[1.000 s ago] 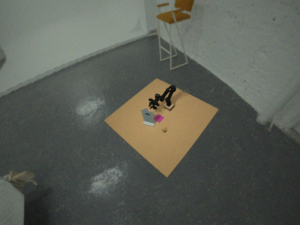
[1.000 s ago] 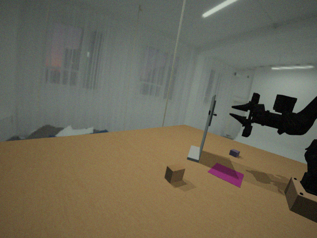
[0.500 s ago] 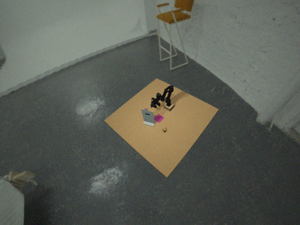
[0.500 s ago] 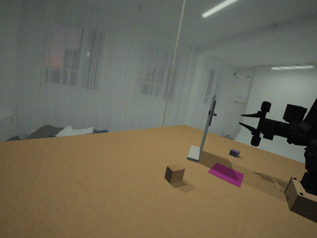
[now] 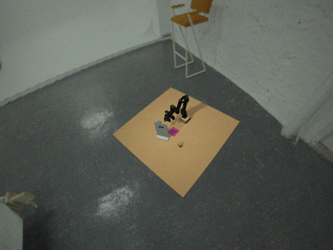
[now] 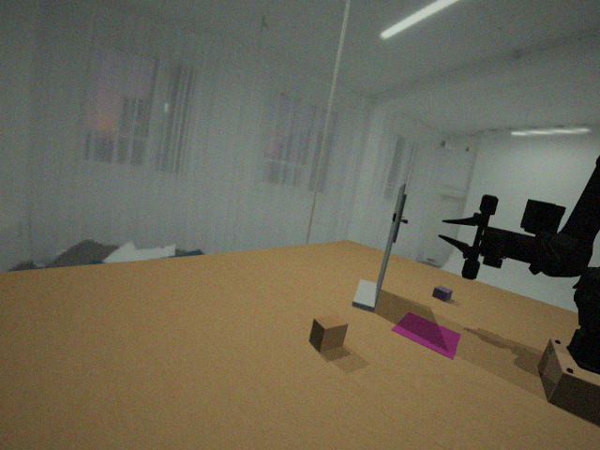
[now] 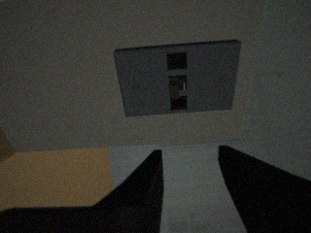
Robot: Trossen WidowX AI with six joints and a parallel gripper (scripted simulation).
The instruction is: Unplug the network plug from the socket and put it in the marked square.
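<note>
Now: the grey network plug 90 mm ahead of my gripper tip and 30 mm to the left of it. Also, from my gripper tip: purple block (50 mm behind, 160 mm to the right, 200 mm below); then grey upright panel (110 mm ahead, 30 mm to the left, 80 mm below); then magenta marked square (40 mm behind, 100 mm to the left, 210 mm below).
</note>
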